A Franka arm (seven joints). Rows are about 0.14 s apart.
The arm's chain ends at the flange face. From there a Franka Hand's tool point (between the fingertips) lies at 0.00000 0.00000 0.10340 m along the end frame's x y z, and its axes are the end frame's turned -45 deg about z.
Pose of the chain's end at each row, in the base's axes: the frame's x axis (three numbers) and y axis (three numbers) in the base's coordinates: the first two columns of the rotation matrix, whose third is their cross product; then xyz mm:
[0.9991 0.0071 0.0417 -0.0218 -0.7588 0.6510 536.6 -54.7 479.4]
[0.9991 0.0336 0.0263 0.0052 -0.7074 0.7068 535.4 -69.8 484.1]
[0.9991 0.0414 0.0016 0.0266 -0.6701 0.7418 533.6 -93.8 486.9]
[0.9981 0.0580 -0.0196 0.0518 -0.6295 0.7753 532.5 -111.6 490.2]
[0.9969 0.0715 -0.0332 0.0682 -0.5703 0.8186 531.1 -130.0 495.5]
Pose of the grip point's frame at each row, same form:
[0.7219 0.5416 -0.4308 0.6911 -0.5315 0.4898 540.3 -122.0 401.0]
[0.7028 0.5240 -0.4812 0.7101 -0.4764 0.5184 539.8 -142.8 411.0]
[0.6877 0.5031 -0.5234 0.7253 -0.4446 0.5257 536.9 -170.4 417.6]
[0.6691 0.4861 -0.5621 0.7424 -0.4041 0.5344 535.9 -191.7 424.9]
[0.6567 0.4538 -0.6023 0.7531 -0.3527 0.5554 535.2 -214.6 436.2]

